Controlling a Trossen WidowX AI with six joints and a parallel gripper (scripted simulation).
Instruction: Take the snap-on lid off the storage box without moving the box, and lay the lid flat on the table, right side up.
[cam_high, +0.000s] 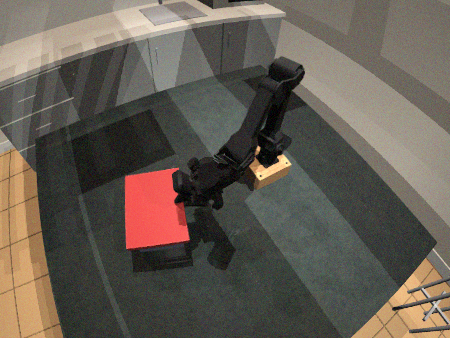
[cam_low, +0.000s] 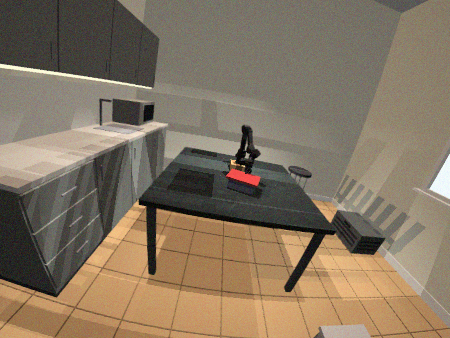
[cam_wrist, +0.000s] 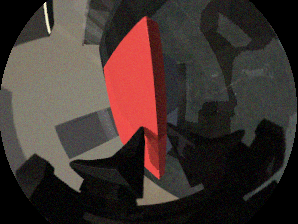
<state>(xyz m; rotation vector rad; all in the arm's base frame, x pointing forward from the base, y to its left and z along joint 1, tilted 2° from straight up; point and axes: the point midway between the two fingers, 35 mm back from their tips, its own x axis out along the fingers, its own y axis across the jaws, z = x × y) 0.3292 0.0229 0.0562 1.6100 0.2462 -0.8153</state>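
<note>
Now: gripper tip 70 mm short of the lid and 30 mm to the left of it. Round my gripper tip: storage box 70 mm ahead, 30 mm to the right, 40 mm below.
</note>
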